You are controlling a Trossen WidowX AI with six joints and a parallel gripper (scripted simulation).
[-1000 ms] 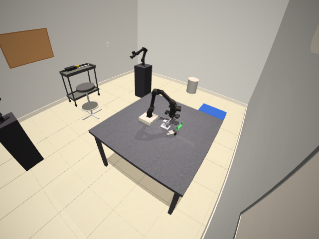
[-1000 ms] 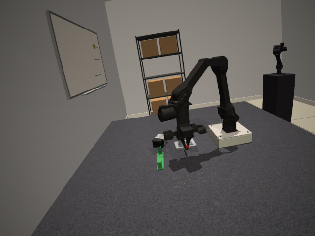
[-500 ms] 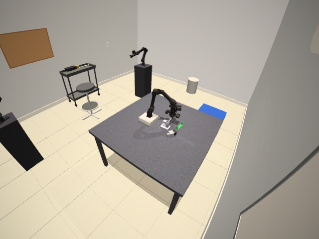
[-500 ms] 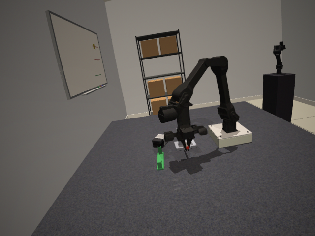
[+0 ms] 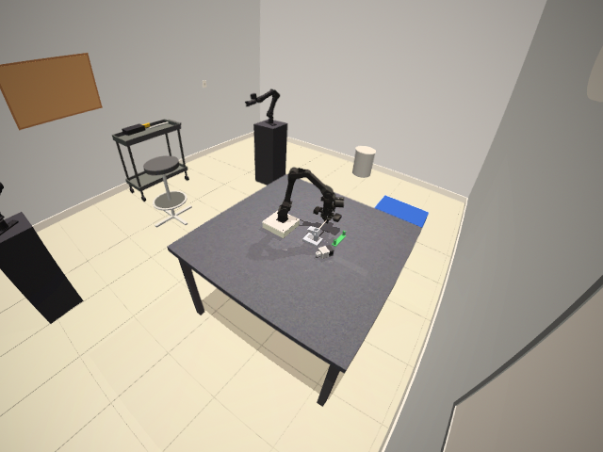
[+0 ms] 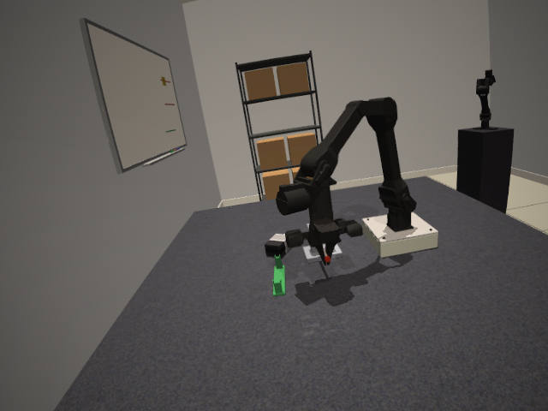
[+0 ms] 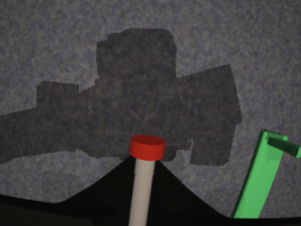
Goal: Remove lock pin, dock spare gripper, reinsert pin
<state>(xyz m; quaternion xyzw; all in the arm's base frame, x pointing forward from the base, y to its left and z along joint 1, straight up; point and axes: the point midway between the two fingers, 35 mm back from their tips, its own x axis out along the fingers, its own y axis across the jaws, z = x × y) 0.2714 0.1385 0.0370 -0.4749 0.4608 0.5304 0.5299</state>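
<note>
Right now my gripper tip is 130 mm short of the green cradle, 50 mm to the left of it and 30 mm above it. From my gripper tip the other things lie so: spare gripper: 110 mm ahead, 240 mm to the right, 30 mm below; grey mount: 10 mm behind, 150 mm to the right, 10 mm below.
</note>
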